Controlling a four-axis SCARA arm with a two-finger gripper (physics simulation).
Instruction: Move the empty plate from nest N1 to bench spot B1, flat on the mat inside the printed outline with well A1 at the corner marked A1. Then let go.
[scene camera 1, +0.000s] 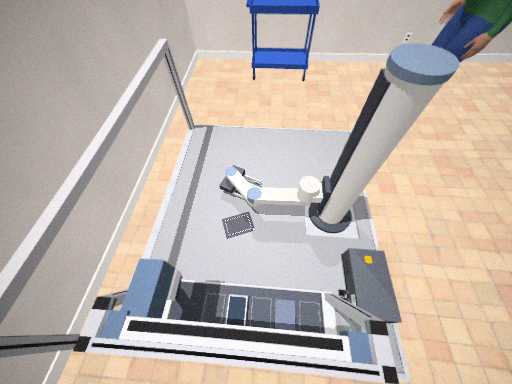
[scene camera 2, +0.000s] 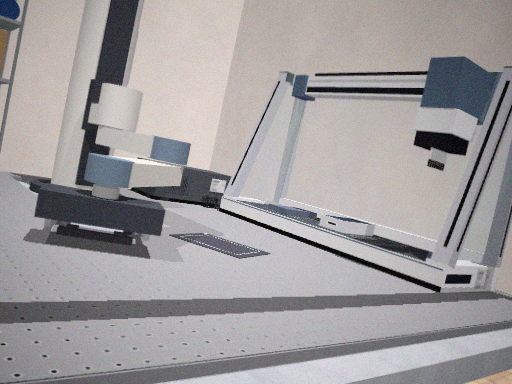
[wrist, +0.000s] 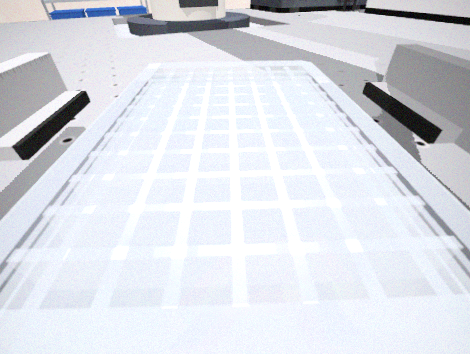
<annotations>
My gripper carries nothing. Also in view: a well plate.
</annotations>
